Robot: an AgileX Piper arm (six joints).
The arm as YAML. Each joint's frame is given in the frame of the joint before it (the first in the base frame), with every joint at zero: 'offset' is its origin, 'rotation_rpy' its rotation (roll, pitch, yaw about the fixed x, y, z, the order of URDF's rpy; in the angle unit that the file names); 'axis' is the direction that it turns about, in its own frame. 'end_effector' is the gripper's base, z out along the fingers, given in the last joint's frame.
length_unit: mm
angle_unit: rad
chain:
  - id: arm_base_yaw
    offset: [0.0, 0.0, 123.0]
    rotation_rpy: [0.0, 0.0, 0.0]
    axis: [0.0, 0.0, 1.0]
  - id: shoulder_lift
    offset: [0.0, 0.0, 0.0]
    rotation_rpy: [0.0, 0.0, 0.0]
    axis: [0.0, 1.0, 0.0]
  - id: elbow
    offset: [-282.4, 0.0, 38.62]
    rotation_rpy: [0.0, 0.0, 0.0]
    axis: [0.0, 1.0, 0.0]
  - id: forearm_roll
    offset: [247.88, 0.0, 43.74]
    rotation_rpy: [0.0, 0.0, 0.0]
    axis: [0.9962, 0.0, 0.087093]
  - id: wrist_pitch
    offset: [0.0, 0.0, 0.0]
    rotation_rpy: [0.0, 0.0, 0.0]
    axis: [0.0, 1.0, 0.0]
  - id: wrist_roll
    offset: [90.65, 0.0, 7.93]
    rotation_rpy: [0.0, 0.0, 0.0]
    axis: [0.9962, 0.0, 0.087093]
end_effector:
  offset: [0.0, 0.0, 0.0]
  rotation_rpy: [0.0, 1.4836, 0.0]
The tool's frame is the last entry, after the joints.
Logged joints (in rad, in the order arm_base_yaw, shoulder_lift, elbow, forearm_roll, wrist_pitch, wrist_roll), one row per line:
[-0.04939 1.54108 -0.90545 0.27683 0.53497 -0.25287]
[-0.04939 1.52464 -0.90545 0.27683 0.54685 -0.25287]
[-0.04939 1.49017 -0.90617 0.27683 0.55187 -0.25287]
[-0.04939 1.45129 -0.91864 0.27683 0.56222 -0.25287]
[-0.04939 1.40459 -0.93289 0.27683 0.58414 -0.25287]
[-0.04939 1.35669 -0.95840 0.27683 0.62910 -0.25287]
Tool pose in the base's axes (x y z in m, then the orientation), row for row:
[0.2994 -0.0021 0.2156 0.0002 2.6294 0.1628]
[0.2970 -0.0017 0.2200 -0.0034 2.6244 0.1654]
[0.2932 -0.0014 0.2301 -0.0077 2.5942 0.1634]
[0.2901 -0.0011 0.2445 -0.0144 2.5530 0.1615]
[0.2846 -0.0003 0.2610 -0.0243 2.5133 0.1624]
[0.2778 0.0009 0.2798 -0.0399 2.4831 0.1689]
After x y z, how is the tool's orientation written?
As a rotation vector, in radians.
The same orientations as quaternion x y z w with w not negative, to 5 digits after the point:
[0.00007 0.96617 0.05982 0.25087]
[-0.00125 0.96550 0.06085 0.25320]
[-0.00285 0.96156 0.06057 0.26781]
[-0.00539 0.95582 0.06046 0.28760]
[-0.00918 0.94986 0.06138 0.30646]
[-0.01518 0.94496 0.06428 0.32046]

